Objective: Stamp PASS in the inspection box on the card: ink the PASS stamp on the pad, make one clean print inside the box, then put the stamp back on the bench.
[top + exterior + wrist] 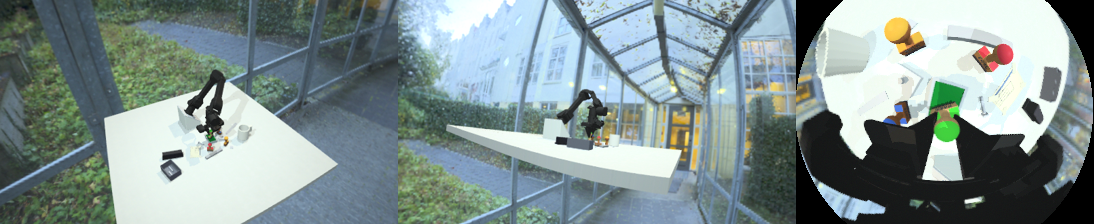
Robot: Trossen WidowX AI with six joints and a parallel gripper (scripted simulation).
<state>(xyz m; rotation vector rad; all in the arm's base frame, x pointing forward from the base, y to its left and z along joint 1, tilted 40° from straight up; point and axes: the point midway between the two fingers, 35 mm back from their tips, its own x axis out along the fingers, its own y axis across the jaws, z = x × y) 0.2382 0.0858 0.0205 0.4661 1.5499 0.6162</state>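
My gripper tip is now 4 cm above the green ink pad. The rest, counted from my gripper tip: green-knobbed stamp (right at my gripper tip); red-knobbed stamp (10 cm ahead, 5 cm to the right, 2 cm below); grey bar (14 cm ahead, 4 cm to the right, 4 cm below).
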